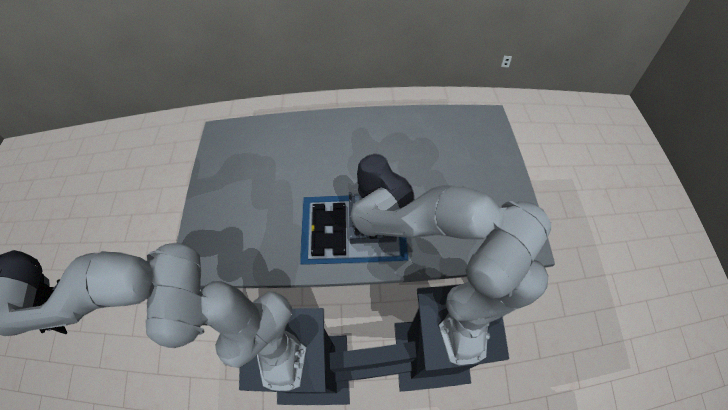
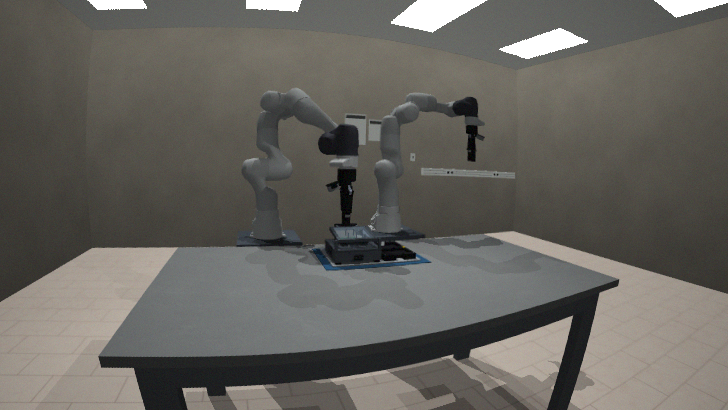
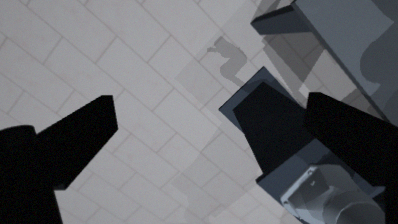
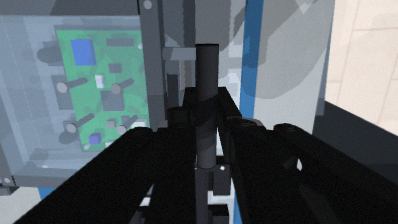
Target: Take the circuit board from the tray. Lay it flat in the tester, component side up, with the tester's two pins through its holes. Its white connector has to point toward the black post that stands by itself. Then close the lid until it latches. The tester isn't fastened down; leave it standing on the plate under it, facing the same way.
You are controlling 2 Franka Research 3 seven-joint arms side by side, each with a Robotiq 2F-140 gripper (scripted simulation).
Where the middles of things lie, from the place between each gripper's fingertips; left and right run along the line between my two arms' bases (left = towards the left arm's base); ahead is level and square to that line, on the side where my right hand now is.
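Right hand 90 mm short of the clear lid (image 4: 81, 81), 10 mm to the left of it, 30 mm above it. Black tray (image 1: 320, 218) 90 mm ahead of my right hand, 160 mm to the left of it, 110 mm below it.
Left gripper 41 cm short of the black tray, 78 cm to the left of it, 39 cm above it. Clear lid 40 cm ahead of my left hand, 95 cm to the right of it, 31 cm below it.
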